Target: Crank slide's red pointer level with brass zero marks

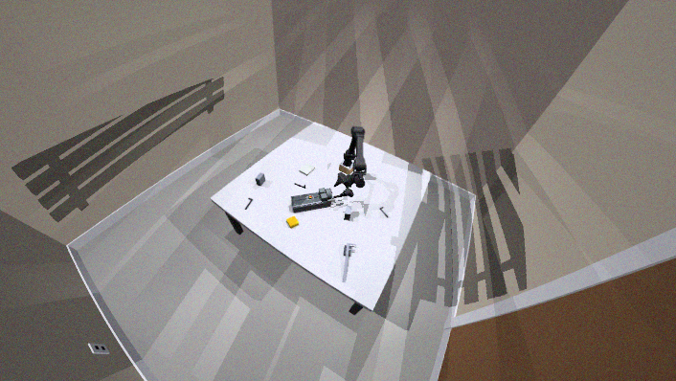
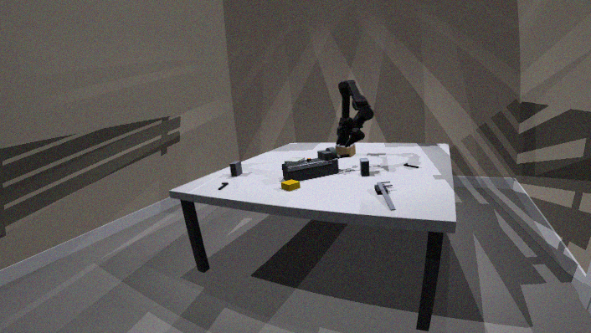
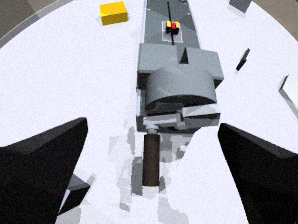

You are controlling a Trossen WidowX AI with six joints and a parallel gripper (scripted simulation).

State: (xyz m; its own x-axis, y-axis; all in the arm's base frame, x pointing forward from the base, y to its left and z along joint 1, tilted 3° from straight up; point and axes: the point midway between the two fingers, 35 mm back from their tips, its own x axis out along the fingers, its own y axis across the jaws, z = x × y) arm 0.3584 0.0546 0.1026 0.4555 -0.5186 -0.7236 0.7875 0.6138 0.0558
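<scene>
Now: the dark crank handle 1 cm behind my gripper tip, 1 cm to the left of it and 6 cm below it. Round my gripper tip: yellow block 26 cm ahead, 19 cm to the right, 12 cm below; red pointer 8 cm ahead, 15 cm to the right, 5 cm below.
</scene>
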